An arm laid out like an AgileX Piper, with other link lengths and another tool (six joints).
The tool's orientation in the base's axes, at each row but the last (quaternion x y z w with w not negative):
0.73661 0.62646 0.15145 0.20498
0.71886 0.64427 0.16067 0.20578
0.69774 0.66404 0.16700 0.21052
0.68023 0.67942 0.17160 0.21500
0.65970 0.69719 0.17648 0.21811
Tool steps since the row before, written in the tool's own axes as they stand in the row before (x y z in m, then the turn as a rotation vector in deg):
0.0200 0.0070 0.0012 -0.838 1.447 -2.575
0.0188 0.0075 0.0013 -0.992 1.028 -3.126
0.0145 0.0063 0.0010 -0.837 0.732 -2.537
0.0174 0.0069 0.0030 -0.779 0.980 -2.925
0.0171 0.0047 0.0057 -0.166 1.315 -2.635
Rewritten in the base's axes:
0.0100 0.0186 0.0017 -0.132 -0.726 2.980
0.0093 0.0179 0.0020 -0.784 -0.794 3.251
0.0068 0.0142 0.0017 -0.726 -0.673 2.587
0.0078 0.0173 0.0001 -0.718 -0.589 3.043
0.0064 0.0171 -0.0035 -0.301 0.033 2.934

